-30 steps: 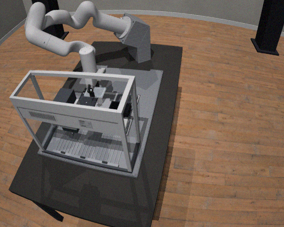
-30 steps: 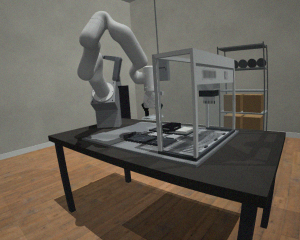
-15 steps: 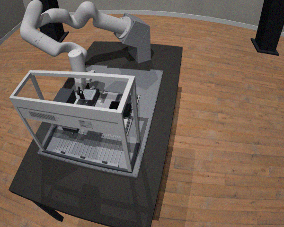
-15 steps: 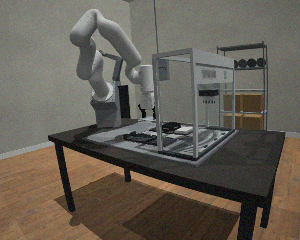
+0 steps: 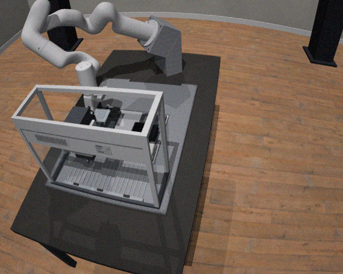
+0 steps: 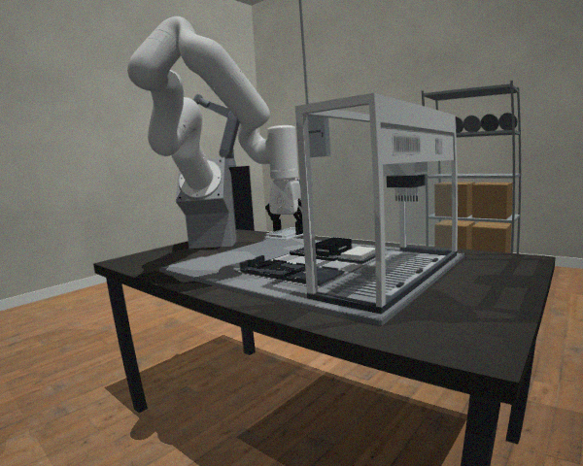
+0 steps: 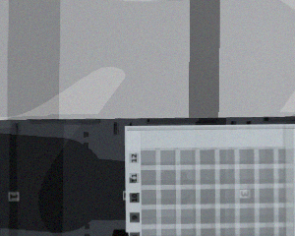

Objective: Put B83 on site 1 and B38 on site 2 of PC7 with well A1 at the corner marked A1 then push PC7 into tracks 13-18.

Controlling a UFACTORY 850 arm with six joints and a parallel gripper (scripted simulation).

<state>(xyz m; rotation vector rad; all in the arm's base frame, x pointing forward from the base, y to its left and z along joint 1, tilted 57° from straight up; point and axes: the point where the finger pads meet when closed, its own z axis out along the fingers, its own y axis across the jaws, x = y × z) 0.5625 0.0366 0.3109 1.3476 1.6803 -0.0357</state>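
Now: hand 1 cm above the white plate b38. Round my hand: post: 18 cm ahead, 17 cm to the right, 11 cm above; black deep-well block B83: 1 cm ahead, 25 cm to the left, 11 cm below; dark plate carrier PC7: 1 cm behind, 12 cm below.
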